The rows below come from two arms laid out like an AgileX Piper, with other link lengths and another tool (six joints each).
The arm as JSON. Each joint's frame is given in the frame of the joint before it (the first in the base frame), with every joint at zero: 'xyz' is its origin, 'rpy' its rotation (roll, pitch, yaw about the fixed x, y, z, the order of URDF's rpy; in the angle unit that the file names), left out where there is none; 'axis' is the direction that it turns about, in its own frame. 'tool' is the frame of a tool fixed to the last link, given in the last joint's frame.
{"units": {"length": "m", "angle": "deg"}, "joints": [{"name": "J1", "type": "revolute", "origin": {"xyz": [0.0, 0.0, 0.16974]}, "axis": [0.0, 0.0, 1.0]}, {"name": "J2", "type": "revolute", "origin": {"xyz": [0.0, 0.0, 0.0]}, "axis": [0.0, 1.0, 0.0]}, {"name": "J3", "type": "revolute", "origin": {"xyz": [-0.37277, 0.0, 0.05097]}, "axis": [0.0, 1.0, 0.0]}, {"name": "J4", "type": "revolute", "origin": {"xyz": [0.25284, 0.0, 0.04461]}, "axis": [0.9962, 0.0, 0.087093]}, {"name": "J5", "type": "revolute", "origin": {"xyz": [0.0, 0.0, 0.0]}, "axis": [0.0, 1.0, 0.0]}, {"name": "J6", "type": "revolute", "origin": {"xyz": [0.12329, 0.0, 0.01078]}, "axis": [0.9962, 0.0, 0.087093]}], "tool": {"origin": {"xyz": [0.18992, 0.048, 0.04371], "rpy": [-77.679, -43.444, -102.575]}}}
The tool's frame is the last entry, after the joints.
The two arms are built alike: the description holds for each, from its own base.
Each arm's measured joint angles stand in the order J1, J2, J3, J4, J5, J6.
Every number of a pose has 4 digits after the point. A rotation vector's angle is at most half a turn.
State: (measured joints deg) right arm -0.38 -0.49 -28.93 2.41 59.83 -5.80; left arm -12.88 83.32 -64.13 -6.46 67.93 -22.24
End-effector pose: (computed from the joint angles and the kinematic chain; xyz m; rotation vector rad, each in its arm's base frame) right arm 0.1198 0.0607 0.2665 -2.1683 0.8387 -1.5060; left arm 0.3068 -0.0480 0.1879 2.8669 -0.8735 0.3615
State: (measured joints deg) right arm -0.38 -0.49 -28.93 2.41 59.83 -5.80; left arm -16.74 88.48 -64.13 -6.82 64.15 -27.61
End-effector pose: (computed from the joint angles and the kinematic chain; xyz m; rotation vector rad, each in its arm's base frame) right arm 0.1198 0.0607 0.2665 -2.1683 0.8387 -1.5060; left arm 0.3180 -0.0738 0.1613 2.8761 -0.8165 0.3128
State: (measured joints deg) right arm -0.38 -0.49 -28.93 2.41 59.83 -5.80; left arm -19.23 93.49 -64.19 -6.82 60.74 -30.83
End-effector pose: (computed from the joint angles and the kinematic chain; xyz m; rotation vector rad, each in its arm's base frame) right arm 0.1198 0.0607 0.2665 -2.1683 0.8387 -1.5060; left arm 0.3282 -0.0914 0.1340 2.8891 -0.7873 0.2649
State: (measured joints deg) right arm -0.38 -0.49 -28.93 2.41 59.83 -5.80; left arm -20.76 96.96 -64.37 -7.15 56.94 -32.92
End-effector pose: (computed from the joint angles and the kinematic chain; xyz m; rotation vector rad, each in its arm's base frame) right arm 0.1198 0.0607 0.2665 -2.1683 0.8387 -1.5060; left arm 0.3417 -0.1068 0.1151 2.8923 -0.7581 0.2728
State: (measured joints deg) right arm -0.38 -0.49 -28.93 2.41 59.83 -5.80; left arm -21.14 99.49 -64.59 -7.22 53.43 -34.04
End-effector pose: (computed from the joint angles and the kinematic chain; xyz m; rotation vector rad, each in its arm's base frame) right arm 0.1198 0.0607 0.2665 -2.1683 0.8387 -1.5060; left arm 0.3573 -0.1144 0.1016 2.8969 -0.7301 0.3024
